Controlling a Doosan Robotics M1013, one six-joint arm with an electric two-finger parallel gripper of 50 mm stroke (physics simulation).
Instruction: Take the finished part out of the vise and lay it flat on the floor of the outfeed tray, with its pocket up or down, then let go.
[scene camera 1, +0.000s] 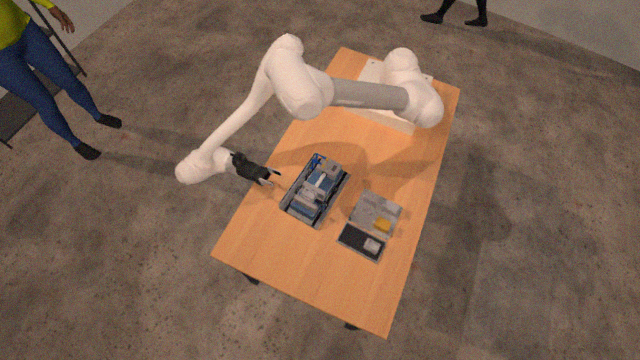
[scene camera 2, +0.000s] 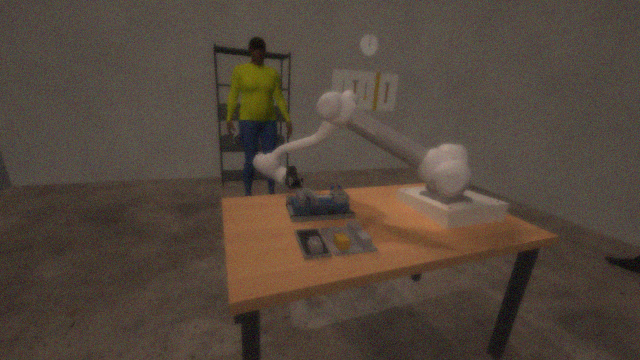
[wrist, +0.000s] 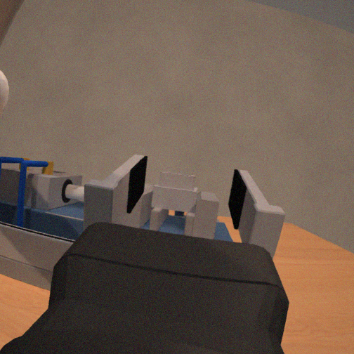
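Pixels of known places: gripper, fingertip midpoint: (scene camera 1: 277, 179) (scene camera 2: 298, 180); arm's base, origin of the base link: (scene camera 2: 444, 197).
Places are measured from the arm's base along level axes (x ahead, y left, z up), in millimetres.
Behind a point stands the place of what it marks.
The vise (scene camera 1: 301, 206) {x 742, y -153, z -16 mm} (scene camera 2: 325, 205) {x 625, y -79, z -19 mm} (wrist: 205, 215) has a blue body and grey jaws. The light grey part (scene camera 1: 313, 192) {x 687, y -127, z 37 mm} (wrist: 175, 196) sits between the jaws, above two upright supports in the wrist view; its pocket does not show there. My gripper (scene camera 1: 275, 179) {x 699, y -285, z 39 mm} (scene camera 2: 300, 184) {x 699, y -285, z 39 mm} (wrist: 188, 180) is open and empty, beside the vise on its long side near the table's left edge in scene view 1. In the wrist view its fingers stand in front of the part, to its left and right, apart from it. The dark-floored tray (scene camera 1: 354, 238) (scene camera 2: 307, 236) holds a pale block (scene camera 1: 371, 245) {x 762, y 168, z -49 mm} (scene camera 2: 316, 244) {x 766, y 196, z -37 mm}.
A grey plate (scene camera 1: 367, 207) {x 604, y 95, z -68 mm} (scene camera 2: 330, 236) {x 674, y 108, z -68 mm} with a yellow block (scene camera 1: 383, 224) {x 664, y 182, z -32 mm} (scene camera 2: 342, 242) {x 671, y 209, z -36 mm} adjoins the dark tray. Blue pipes (wrist: 21, 195) rise at the vise's screw end. A grey rimmed base surrounds the vise. A person (scene camera 1: 30, 65) (scene camera 2: 257, 95) stands beyond the table.
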